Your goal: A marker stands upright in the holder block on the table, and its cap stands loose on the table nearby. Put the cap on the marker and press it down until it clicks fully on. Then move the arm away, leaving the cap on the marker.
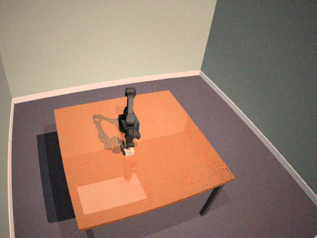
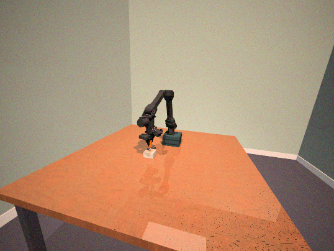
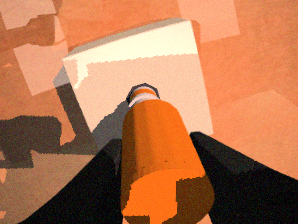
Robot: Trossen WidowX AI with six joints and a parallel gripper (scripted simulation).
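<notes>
My gripper tip is 70 mm above the holder block. The rest, counted from my gripper tip: orange cap (10 mm above).
</notes>
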